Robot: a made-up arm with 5 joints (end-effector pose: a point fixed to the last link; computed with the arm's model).
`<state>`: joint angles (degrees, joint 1 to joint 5).
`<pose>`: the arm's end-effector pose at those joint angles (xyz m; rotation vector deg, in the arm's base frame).
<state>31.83 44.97 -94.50 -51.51 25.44</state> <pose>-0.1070 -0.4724 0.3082 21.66 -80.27 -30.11</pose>
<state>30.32 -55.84 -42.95 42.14 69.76</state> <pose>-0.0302 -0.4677 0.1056 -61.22 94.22 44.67</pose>
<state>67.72 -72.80 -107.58 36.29 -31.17</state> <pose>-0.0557 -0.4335 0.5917 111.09 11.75 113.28</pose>
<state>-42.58 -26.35 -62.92 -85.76 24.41</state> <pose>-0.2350 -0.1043 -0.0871 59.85 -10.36 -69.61</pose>
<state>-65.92 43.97 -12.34 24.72 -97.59</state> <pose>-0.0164 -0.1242 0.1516 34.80 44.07 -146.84</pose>
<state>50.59 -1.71 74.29 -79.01 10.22</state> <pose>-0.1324 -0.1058 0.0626 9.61 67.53 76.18</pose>
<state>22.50 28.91 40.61 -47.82 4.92</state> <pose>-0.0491 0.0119 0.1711 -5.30 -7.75 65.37</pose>
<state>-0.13 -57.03 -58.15 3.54 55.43</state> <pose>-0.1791 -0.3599 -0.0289 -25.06 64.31 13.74</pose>
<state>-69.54 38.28 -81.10 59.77 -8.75</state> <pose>-0.2818 0.0339 -0.0676 11.09 94.21 -83.50</pose>
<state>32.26 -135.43 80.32 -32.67 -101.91</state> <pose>-0.2781 0.0270 0.0248 47.38 -168.43 23.31</pose>
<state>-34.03 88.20 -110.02 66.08 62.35</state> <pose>-0.3063 -0.1554 -0.0837 30.48 9.35 -51.42</pose>
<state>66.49 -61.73 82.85 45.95 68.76</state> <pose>-0.1807 -0.2422 0.0689 17.11 -68.05 -162.73</pose>
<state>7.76 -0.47 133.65 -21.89 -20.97</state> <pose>-0.4458 -0.0164 0.0963 -13.79 18.51 120.34</pose>
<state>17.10 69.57 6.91 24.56 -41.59</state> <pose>-0.0553 -0.0272 0.3677 -22.75 -71.23 -41.01</pose>
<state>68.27 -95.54 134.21 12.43 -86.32</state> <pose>-0.2737 -0.0222 0.2975 -46.33 91.82 26.92</pose>
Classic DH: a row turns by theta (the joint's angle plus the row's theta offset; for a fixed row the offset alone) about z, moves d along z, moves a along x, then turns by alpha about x. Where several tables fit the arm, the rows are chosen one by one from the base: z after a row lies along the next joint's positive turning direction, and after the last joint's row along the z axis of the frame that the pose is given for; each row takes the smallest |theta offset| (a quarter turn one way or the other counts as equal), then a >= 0, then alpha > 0; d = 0 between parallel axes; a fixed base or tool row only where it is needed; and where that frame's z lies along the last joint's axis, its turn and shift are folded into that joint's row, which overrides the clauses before.
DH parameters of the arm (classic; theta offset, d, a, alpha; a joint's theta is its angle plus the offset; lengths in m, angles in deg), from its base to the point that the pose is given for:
base (fixed): -80.87 0.2738 0.0109 63.12
joint 1: 85.85 0.1346 -0.2457 81.87
joint 2: -65.46 0.1059 0.0096 -92.04
joint 3: 89.91 -0.0536 0.0006 -92.63
joint 4: -2.04 -0.3068 0.018 90
joint 5: 77.7 -0.0347 0.0425 22.89
tool (fixed): -165.18 0.042 0 0

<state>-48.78 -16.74 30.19 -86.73 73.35</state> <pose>-0.0027 0.1993 0.0682 104.99 -68.55 24.87</pose>
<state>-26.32 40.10 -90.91 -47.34 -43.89</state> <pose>-0.2946 -0.3022 0.0286 95.09 -12.04 -119.57</pose>
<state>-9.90 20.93 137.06 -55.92 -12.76</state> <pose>-0.4236 0.0987 0.0717 -7.10 29.83 120.56</pose>
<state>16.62 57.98 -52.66 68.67 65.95</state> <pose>-0.0644 -0.3576 0.3280 -72.77 4.17 -3.59</pose>
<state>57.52 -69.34 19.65 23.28 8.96</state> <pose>-0.0577 -0.3963 0.0310 -83.02 72.35 42.39</pose>
